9 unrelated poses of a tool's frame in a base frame.
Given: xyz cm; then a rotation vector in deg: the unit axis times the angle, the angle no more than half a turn.
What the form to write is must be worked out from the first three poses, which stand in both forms.
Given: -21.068 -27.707 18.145 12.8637 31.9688 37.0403
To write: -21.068 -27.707 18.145 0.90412 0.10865 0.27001 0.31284
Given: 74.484 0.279 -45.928 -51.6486 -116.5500 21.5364
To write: 74.484 0.279 -45.928 0.42824 -0.36100 -0.81463 0.15053
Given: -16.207 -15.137 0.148 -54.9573 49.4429 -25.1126
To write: -16.207 -15.137 0.148 0.77674 -0.44334 0.39886 -0.20258
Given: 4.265 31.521 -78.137 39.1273 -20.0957 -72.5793
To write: 4.265 31.521 -78.137 0.73806 0.31108 -0.15977 -0.57704
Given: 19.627 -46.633 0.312 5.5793 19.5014 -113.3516
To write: 19.627 -46.633 0.312 0.53618 0.04090 0.14295 -0.83091
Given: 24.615 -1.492 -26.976 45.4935 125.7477 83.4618
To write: 24.615 -1.492 -26.976 0.19396 0.28312 0.78258 0.51942
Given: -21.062 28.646 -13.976 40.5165 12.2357 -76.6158
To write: -21.062 28.646 -13.976 0.72219 0.32018 0.09669 -0.60545
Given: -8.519 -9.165 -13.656 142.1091 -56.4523 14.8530
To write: -8.519 -9.165 -13.656 0.22809 0.90062 -0.35777 0.09413
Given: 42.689 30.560 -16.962 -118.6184 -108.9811 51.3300
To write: 42.689 30.560 -16.962 0.09531 -0.69843 -0.64169 0.30223
